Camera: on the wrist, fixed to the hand. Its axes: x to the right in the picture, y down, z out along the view.
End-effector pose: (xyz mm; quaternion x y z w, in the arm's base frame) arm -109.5 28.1 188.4 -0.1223 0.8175 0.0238 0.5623
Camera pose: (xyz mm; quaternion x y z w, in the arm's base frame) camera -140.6 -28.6 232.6 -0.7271 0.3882 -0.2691 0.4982
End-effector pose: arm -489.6 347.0 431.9 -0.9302 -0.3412 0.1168 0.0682
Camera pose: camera -522.8 370.7 498.8 0.3821 0.9159 -0.1196 0.0285
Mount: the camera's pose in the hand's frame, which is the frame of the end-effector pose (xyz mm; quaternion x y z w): -20.6 -52.3 -54.6 -0.1187 -0.1388 -0.7101 0.6800
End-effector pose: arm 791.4 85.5 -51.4 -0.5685 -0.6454 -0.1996 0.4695
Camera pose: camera 762.1 16.7 -27.9 -0.0117 -0.8840 -0.4668 0.0205
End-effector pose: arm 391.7 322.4 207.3 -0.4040 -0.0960 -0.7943 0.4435
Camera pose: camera 326.2 338.2 167.3 0.3694 0.3194 0.8104 0.3237
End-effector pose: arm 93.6 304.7 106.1 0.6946 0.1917 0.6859 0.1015
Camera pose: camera 33.1 337.1 68.2 0.4194 0.5281 0.3207 0.6651
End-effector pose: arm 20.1 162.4 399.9 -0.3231 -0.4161 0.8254 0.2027
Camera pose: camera 76.5 210.2 425.9 0.1663 -0.6385 0.4128 0.6279
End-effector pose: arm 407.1 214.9 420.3 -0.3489 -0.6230 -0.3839 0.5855
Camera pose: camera 387.5 142.6 397.2 -0.0824 0.7071 0.7023 0.0024
